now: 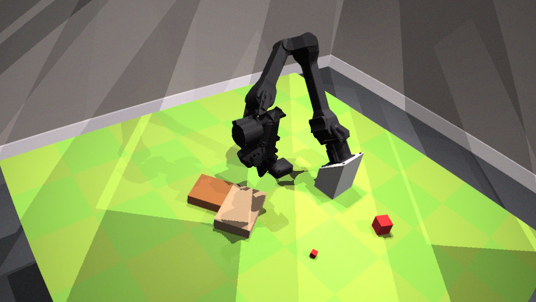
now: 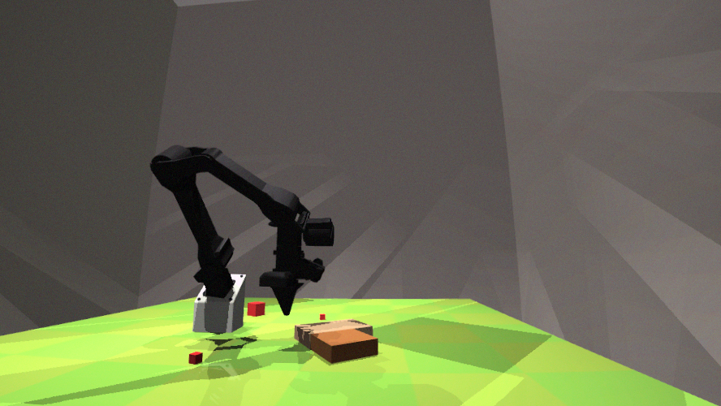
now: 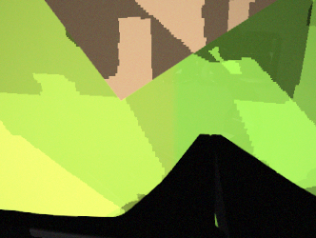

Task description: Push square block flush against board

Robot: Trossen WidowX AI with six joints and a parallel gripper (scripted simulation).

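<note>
Right now my gripper tip is 100 mm short of the tan board, 50 mm to the right of it and 40 mm above it. From my gripper tip the other things lie so: larger red cube 220 mm behind, 310 mm to the left, 40 mm below; then square block 140 mm ahead, 50 mm to the right, 40 mm below.
</note>
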